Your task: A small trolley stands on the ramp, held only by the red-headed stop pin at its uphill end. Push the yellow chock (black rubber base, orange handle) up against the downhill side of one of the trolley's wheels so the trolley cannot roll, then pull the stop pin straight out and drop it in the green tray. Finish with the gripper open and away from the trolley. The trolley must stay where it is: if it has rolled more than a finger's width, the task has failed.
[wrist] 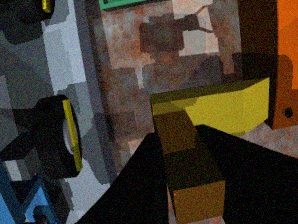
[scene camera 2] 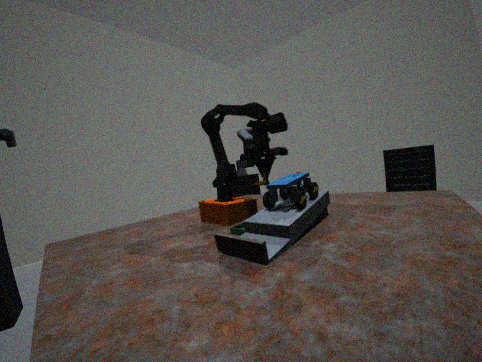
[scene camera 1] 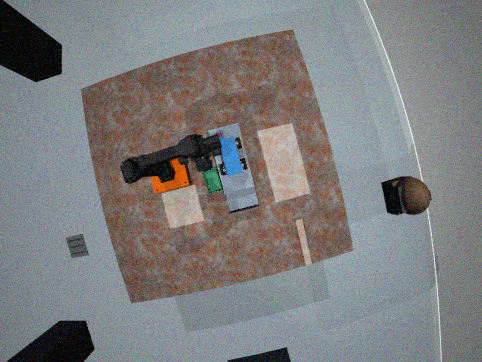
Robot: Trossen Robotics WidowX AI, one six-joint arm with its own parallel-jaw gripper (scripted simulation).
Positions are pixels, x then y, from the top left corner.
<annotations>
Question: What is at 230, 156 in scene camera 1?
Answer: A blue-decked trolley.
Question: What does the gripper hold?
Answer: A yellow chock.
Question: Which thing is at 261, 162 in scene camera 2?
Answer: The gripper.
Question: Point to a grey ramp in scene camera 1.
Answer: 244, 180
</annotations>
